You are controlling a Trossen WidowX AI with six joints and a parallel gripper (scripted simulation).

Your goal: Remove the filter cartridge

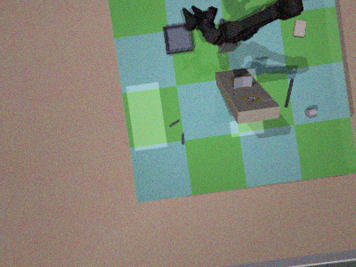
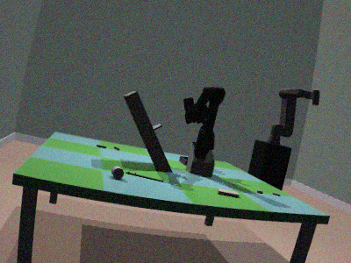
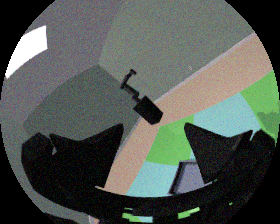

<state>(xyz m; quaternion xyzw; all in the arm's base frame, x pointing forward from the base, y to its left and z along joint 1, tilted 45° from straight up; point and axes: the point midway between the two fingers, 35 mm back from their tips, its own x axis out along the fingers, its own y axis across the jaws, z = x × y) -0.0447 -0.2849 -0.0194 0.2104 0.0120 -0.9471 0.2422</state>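
Now: gripper tip 45 cm short of the round filter cartridge, 25 cm to the right of it and 2 cm above it. The rest, counted from my gripper tip: pale block 66 cm to the left, 29 cm below, 4 cm ahead.
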